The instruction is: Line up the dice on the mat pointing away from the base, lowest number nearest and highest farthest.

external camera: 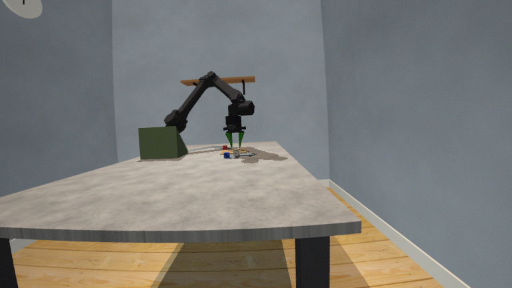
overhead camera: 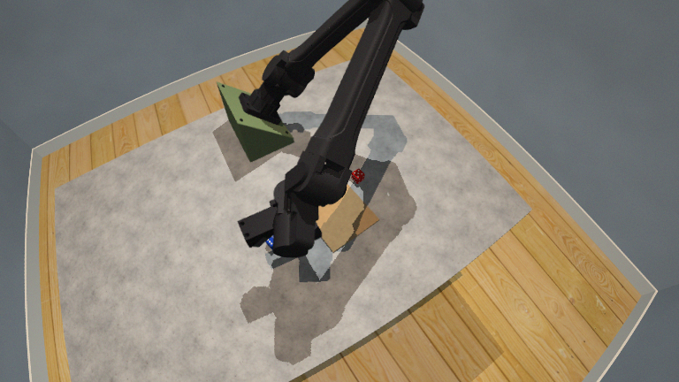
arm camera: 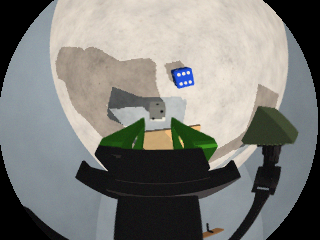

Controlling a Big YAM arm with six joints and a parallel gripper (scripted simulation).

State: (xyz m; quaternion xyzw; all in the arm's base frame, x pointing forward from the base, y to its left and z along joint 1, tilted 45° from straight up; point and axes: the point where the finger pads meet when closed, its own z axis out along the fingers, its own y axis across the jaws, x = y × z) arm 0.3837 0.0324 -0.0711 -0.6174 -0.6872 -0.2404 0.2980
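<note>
The white die is 40 mm below my hand. Round my hand: red die (110 mm behind, 200 mm to the left, 40 mm below); then tan mat (40 mm behind, 110 mm to the left, 50 mm below); then blue die (30 mm behind, 60 mm to the right, 40 mm below).
</note>
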